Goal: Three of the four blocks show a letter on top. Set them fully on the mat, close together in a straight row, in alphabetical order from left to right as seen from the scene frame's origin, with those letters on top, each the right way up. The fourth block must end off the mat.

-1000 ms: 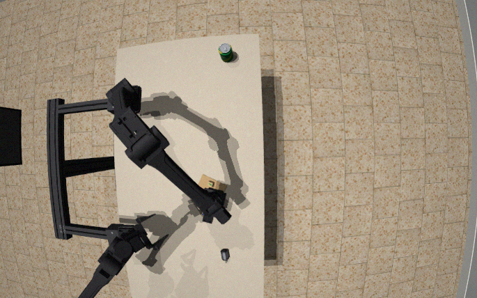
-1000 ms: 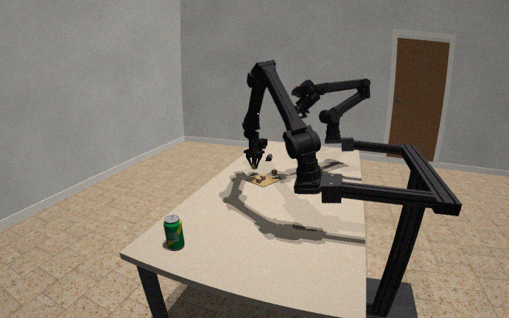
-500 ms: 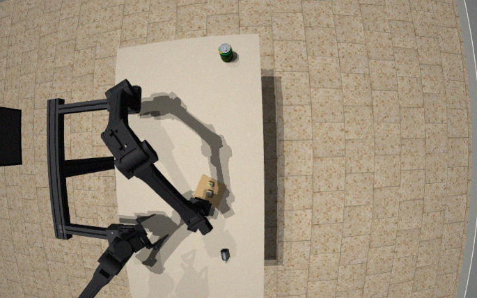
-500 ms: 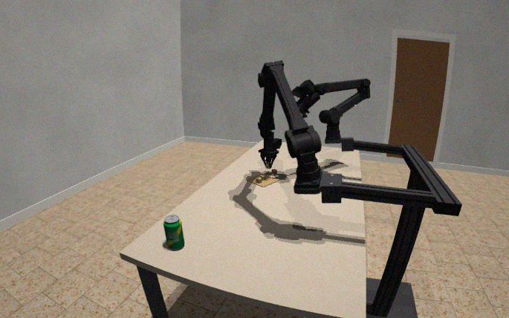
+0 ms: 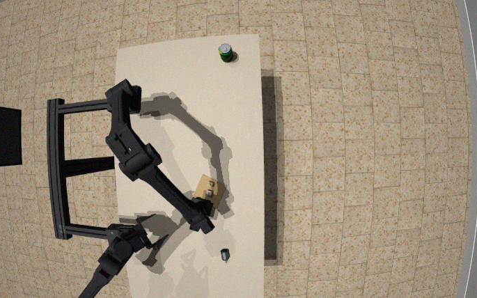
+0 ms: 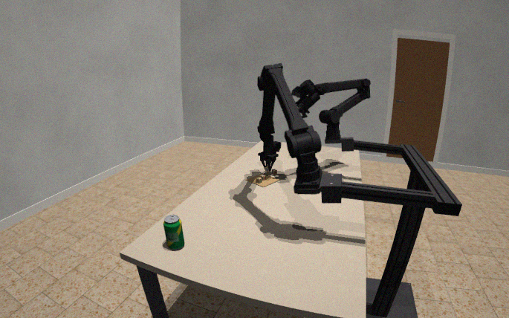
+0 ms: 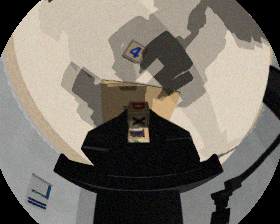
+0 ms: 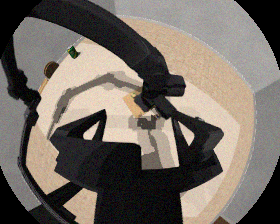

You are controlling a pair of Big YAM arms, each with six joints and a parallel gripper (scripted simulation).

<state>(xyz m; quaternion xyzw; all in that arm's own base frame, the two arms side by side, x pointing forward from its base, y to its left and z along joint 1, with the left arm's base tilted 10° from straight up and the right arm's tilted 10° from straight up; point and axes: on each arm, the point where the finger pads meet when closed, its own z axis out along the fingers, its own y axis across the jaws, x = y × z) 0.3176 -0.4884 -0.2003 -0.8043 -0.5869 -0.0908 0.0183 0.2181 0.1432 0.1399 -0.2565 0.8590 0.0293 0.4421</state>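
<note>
My left hand is 50 mm above the tan mat, 40 mm to the right of it and 10 mm short of it. Also, from my left hand: small dark object (320 mm to the right, 110 mm ahead, 40 mm below); green can (760 mm to the left, 70 mm ahead, 10 mm above).
</note>
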